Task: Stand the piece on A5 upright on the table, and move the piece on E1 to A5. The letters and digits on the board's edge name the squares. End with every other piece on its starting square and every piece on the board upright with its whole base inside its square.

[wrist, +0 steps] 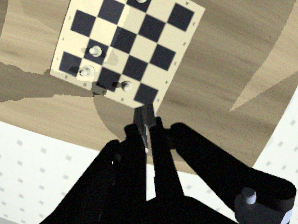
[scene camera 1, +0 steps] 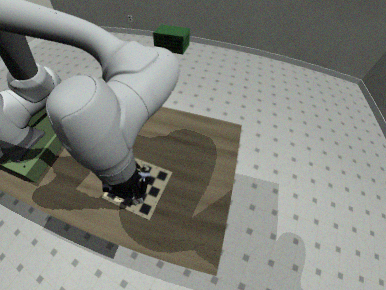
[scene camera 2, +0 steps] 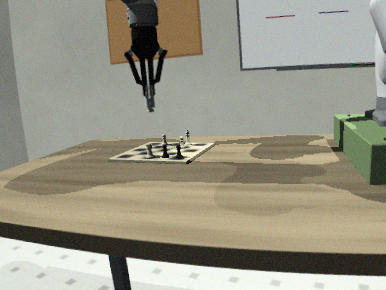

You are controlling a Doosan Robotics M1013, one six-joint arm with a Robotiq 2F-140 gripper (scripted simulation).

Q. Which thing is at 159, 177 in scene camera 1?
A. A chessboard.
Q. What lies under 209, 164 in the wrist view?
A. The gripper.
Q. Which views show the chessboard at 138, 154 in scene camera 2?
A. The wrist view, scene camera 1 and scene camera 2: all of them.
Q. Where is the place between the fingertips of the gripper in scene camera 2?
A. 150, 107
